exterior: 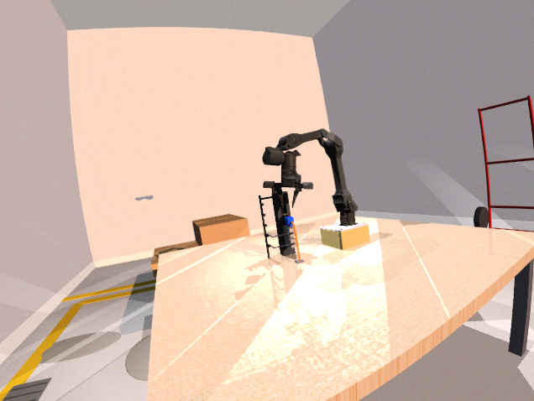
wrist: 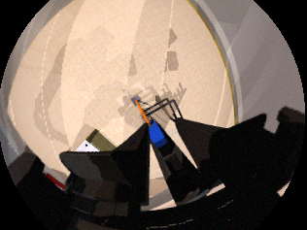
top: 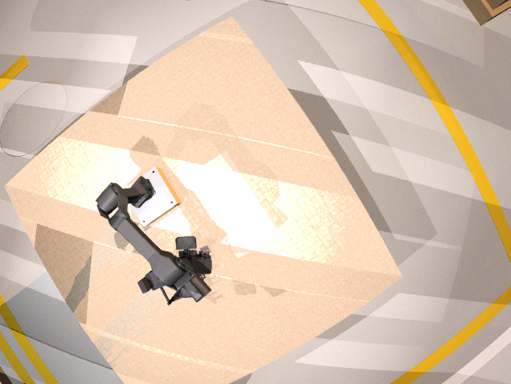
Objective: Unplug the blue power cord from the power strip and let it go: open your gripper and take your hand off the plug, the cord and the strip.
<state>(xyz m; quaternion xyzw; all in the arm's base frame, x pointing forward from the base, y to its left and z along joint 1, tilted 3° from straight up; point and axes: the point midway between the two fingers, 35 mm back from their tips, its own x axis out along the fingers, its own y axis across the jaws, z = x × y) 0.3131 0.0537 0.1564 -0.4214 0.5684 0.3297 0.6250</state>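
Right now my gripper tip is 60 mm to the left of the blue plug, 50 mm above it and 20 mm past it.
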